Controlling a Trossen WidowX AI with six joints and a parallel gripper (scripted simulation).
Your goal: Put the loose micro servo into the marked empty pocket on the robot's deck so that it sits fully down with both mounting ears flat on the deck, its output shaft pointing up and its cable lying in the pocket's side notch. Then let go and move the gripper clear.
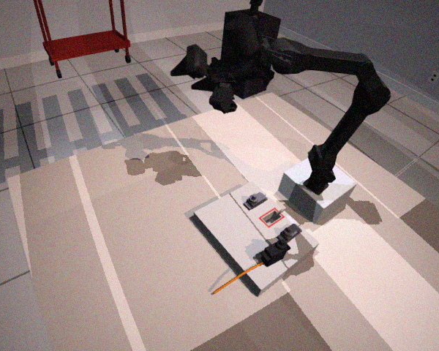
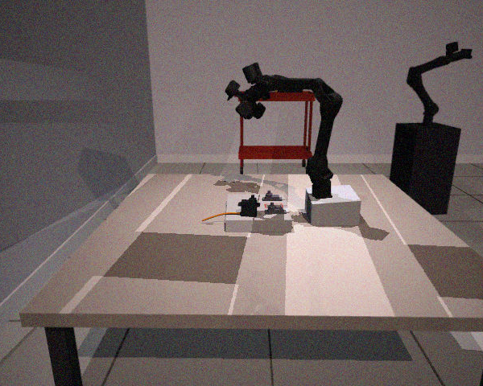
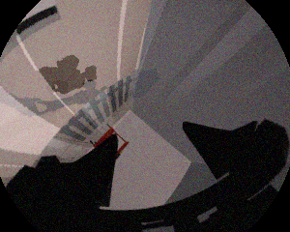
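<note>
My gripper tip is now 380 mm above the white deck, 280 mm to the right of it and 20 mm past it.
</note>
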